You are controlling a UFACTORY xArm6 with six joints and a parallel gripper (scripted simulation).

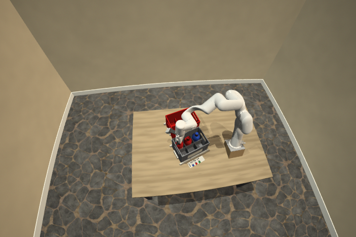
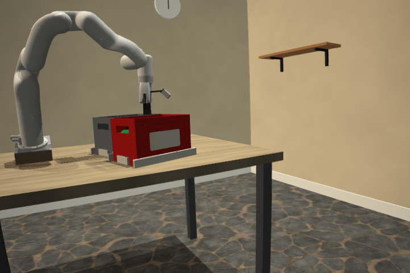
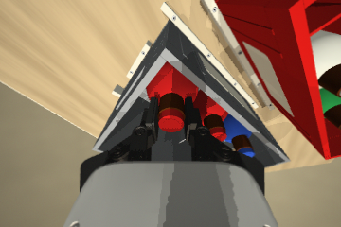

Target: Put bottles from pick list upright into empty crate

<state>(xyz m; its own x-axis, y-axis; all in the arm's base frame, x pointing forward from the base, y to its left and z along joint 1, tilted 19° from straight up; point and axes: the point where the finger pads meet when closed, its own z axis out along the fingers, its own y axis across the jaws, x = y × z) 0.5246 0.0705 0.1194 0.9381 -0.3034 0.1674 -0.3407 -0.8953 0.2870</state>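
Now: the grey crate 10 cm behind my hand, 1 cm to the right of it and 9 cm below it. Round my hand: white-label bottle: 5 cm behind, 19 cm to the right, 9 cm below; red crate: 3 cm behind, 23 cm to the right, 9 cm below; blue bottle: 16 cm behind, 9 cm to the right, 9 cm below.
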